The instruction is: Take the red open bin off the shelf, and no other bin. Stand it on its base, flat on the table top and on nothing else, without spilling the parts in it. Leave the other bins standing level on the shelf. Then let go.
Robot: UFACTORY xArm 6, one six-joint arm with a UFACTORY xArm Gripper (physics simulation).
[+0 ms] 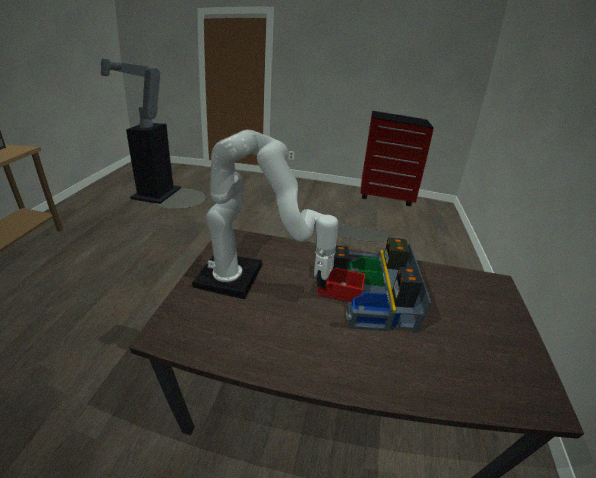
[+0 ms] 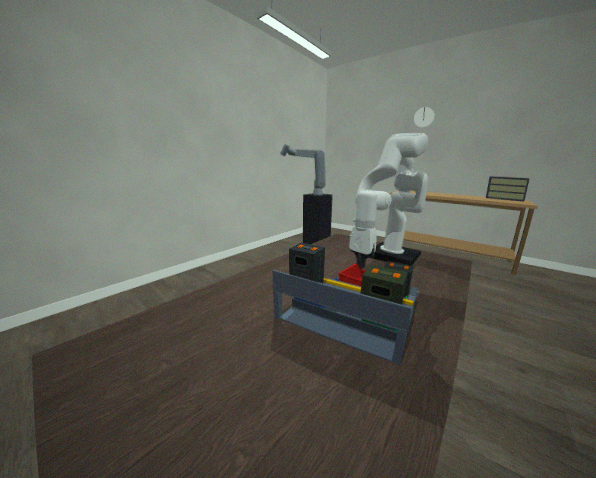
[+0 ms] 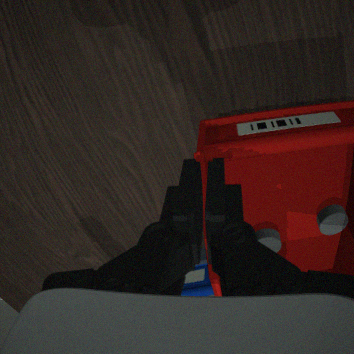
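The red open bin is off its place, in front of the shelf, with its far end close to the shelf's front. It looks roughly upright; a slight tilt or the gap under it cannot be told. Grey round parts lie inside. My gripper points down and is shut on the bin's side wall, one finger inside and one outside. The green bin and the blue bin sit on the shelf.
Dark boxes stand behind the shelf's yellow bar. Another dark box stands near the green bin. The table top extends in front; the arm's black base plate is at the left.
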